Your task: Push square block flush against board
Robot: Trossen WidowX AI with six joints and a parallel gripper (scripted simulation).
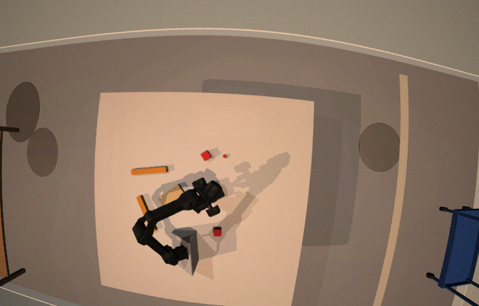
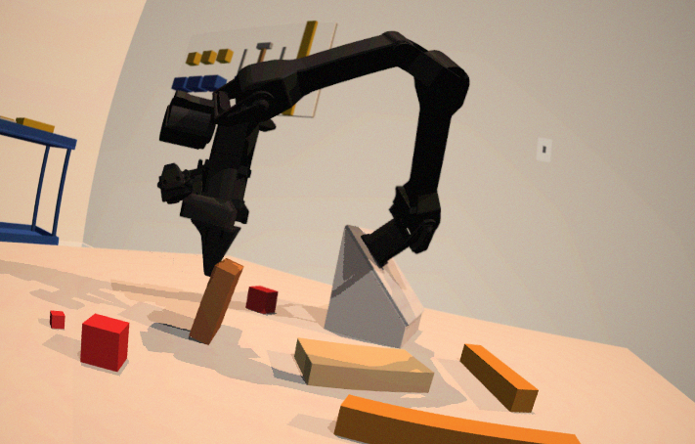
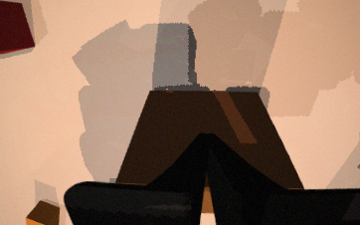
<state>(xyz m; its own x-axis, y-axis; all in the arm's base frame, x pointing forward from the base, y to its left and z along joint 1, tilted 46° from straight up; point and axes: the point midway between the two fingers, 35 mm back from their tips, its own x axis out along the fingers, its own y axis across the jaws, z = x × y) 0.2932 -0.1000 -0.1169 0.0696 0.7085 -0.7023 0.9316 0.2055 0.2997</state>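
Now: the square block 1 cm behind my gripper tip, 2 cm to the left of it and 3 cm below it. The rest, counted from my gripper tip: tiny red cube (18 cm ahead, 10 cm to the right, 7 cm below).
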